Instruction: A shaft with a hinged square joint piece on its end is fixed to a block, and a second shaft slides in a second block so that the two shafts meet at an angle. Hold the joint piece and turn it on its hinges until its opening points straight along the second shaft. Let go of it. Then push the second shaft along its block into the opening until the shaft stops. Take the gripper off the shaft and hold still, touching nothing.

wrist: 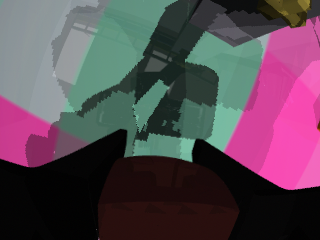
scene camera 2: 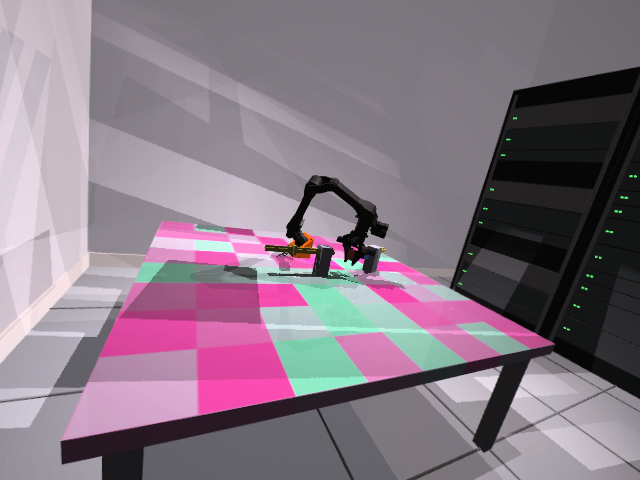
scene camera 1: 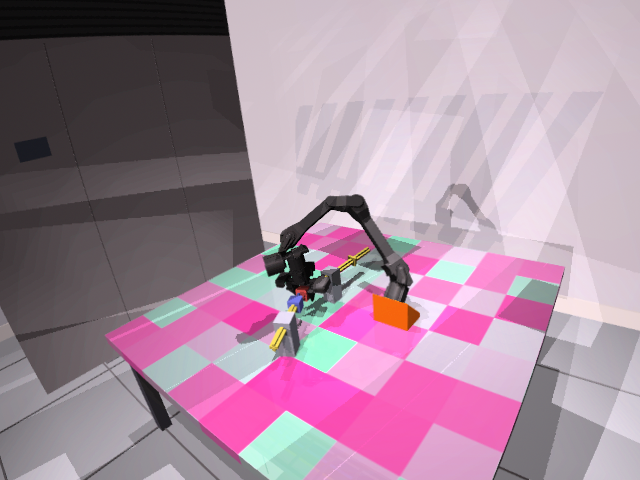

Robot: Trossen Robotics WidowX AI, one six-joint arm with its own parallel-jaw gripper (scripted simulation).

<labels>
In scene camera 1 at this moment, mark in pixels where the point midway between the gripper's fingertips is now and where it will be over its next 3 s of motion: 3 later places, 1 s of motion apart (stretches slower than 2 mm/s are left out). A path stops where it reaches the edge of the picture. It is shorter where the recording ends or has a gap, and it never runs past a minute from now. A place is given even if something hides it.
My gripper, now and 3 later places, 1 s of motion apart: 307, 300; 305, 294; 300, 264; 307, 263
</labels>
